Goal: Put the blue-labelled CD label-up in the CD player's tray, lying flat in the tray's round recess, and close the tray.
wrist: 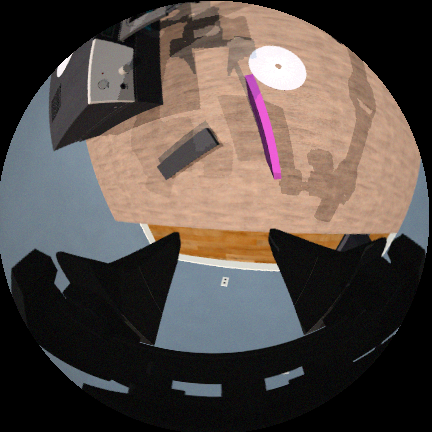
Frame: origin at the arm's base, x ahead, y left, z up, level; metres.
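Seen in the pictures: gripper, between the fingertips: [224,236].
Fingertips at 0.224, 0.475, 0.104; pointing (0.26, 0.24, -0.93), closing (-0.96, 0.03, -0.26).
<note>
A point is followed by its place in that frame, as x, y, z.
A white disc with a small centre hole [292,75] {0.116, 0.266, -0.129} lies flat on the table at the upper right; no blue label shows on its upper face. The CD player [111,75] {0.407, 0.263, 0.021}, a dark box with a silver control panel, stands at the upper left and is partly cut off by the view's edge. I cannot make out its tray or the recess. My gripper [224,236] {0.224, 0.475, 0.104} is open and empty. Its two black fingers are apart, well away from the disc, which shows beyond and to the right of the gap between them.
A thin magenta bar [266,125] {0.190, 0.397, -0.004} stands on the table, its far end close to the disc. A dark grey block [187,152] {0.346, 0.446, -0.109} lies between the bar and the player. The wooden table [165,205] {0.457, 0.602, -0.129} ends just beyond the fingertips in view. Arm shadows cross the table.
</note>
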